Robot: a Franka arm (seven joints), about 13 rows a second.
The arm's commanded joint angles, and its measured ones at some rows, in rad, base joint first. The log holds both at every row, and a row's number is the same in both.
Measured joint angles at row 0:
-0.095 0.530 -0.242 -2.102 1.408 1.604 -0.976
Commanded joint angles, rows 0 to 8:
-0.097 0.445 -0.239 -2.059 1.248 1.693 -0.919
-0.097 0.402 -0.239 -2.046 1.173 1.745 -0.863
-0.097 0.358 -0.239 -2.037 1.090 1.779 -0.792
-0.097 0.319 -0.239 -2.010 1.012 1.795 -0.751
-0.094 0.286 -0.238 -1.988 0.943 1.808 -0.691
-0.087 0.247 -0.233 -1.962 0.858 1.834 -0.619
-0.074 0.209 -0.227 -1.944 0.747 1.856 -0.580
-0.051 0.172 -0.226 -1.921 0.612 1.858 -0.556
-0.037 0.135 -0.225 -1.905 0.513 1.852 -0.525
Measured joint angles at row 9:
-0.074 0.206 -0.231 -1.924 0.679 1.834 -0.607
